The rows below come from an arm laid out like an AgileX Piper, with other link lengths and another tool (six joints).
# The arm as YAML. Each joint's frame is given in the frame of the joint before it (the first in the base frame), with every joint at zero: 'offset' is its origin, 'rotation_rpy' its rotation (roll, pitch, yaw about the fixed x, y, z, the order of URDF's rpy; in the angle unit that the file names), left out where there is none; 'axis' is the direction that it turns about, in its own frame. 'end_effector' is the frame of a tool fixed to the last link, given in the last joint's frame.
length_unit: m
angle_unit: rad
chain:
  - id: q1
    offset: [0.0, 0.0, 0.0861]
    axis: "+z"
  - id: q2
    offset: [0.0, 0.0, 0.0]
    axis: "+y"
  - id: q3
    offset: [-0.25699, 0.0, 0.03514]
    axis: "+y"
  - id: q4
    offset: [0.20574, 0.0, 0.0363]
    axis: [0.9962, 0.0, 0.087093]
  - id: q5
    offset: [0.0, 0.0, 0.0]
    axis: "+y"
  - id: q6
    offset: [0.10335, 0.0, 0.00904]
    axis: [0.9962, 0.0, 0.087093]
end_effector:
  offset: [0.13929, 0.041, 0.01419]
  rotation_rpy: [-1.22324, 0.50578, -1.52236]
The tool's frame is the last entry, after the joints.
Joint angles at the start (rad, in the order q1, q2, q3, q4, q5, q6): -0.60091, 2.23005, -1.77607, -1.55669, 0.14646, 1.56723
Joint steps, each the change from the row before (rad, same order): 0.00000, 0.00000, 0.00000, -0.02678, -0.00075, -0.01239; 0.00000, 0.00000, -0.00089, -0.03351, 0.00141, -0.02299; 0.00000, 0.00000, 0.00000, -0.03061, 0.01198, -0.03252; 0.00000, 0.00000, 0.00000, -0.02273, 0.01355, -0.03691; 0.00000, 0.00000, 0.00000, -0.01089, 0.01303, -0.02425; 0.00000, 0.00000, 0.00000, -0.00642, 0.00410, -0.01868; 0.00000, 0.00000, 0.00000, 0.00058, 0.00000, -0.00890
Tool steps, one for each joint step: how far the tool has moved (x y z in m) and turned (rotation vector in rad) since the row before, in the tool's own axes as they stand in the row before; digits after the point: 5 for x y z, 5 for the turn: 0.00011, 0.00065, -0.00020, 0.00307, -0.01198, -0.03708; 0.00061, 0.00046, -0.00008, 0.00578, -0.01509, -0.05396; 0.00327, 0.00002, 0.00049, 0.00944, -0.00693, -0.06300; 0.00373, 0.00003, 0.00055, 0.00893, -0.00402, -0.06018; 0.00339, -0.00027, 0.00060, 0.00672, 0.00241, -0.03668; 0.00129, 0.00031, 0.00010, 0.00259, -0.00283, -0.02506; 0.00016, 0.00032, -0.00008, -0.00010, -0.00201, -0.00809
